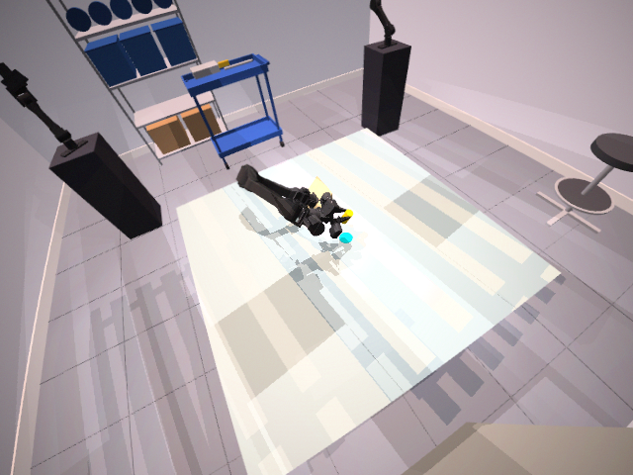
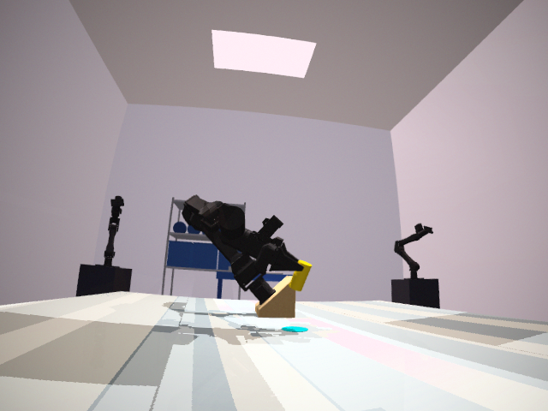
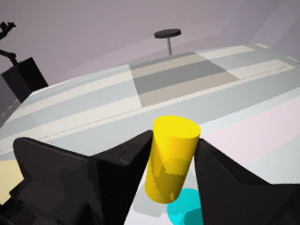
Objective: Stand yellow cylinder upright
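Now: gripper tip 10 mm short of the cyan circle, 20 mm to the left of it and 140 mm above it. Round my gripper tip: yellow tall cylinder 10 mm behind, 10 mm to the right, 20 mm below.
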